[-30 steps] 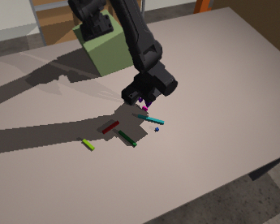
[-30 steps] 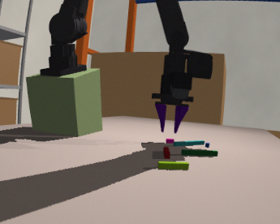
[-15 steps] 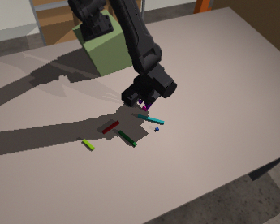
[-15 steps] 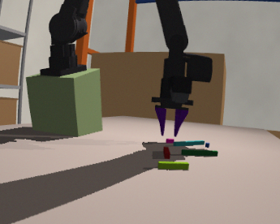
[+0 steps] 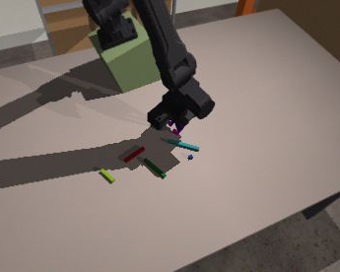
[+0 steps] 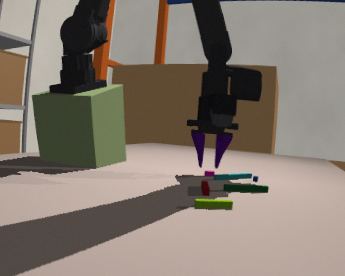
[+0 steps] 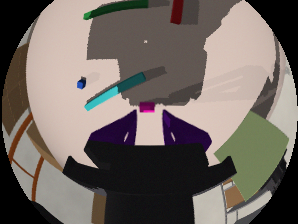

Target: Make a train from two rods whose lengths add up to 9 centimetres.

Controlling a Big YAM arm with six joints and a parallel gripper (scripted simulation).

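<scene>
Right now the magenta rod is 20 mm below my hand. From my hand the other things lie so: turquoise rod: 60 mm ahead, 10 mm to the left, 20 mm below; blue rod: 100 mm ahead, 10 mm to the left, 20 mm below; green rod: 110 mm ahead, 100 mm to the right, 20 mm below.
</scene>
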